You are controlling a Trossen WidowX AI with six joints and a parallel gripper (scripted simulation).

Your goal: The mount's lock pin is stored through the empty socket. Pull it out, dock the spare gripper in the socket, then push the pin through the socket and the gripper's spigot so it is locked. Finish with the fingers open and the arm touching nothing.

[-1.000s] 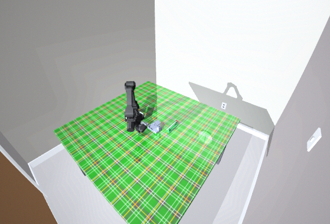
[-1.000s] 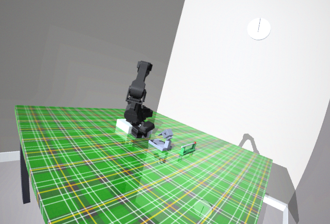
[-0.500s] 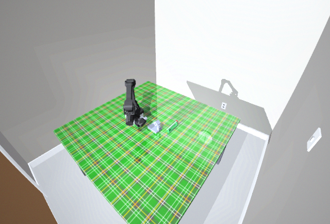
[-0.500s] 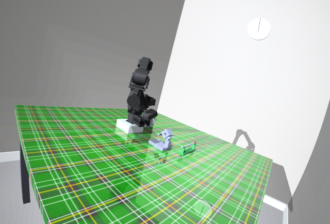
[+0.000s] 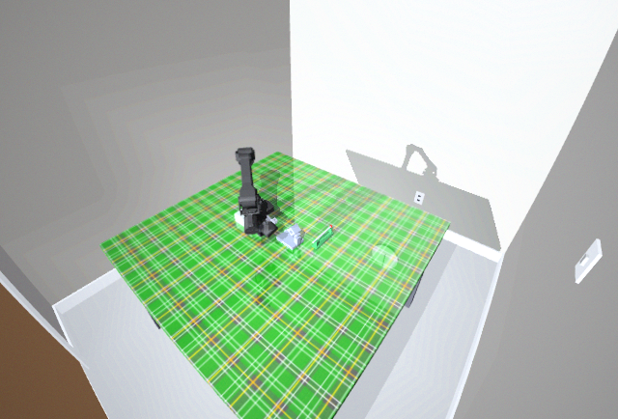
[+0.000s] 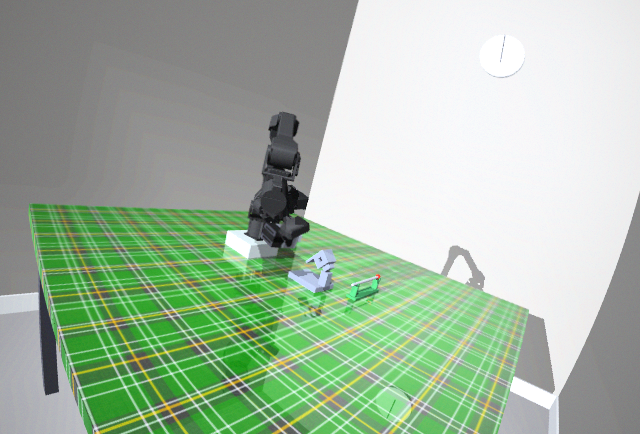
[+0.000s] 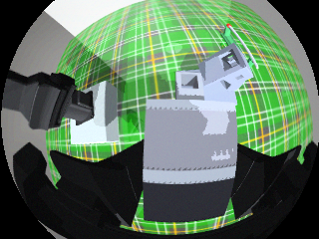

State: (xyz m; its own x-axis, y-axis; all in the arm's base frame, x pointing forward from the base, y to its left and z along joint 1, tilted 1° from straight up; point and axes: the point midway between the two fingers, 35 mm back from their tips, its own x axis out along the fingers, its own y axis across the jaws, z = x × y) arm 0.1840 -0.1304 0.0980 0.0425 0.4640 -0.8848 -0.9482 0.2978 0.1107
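Now: the spare gripper 20 mm above my gripper tip. Round my gripper tip: light grey mount: 90 mm ahead, 80 mm to the left, 60 mm below; then green u-shaped cradle: 210 mm ahead, 160 mm to the left, 90 mm below.
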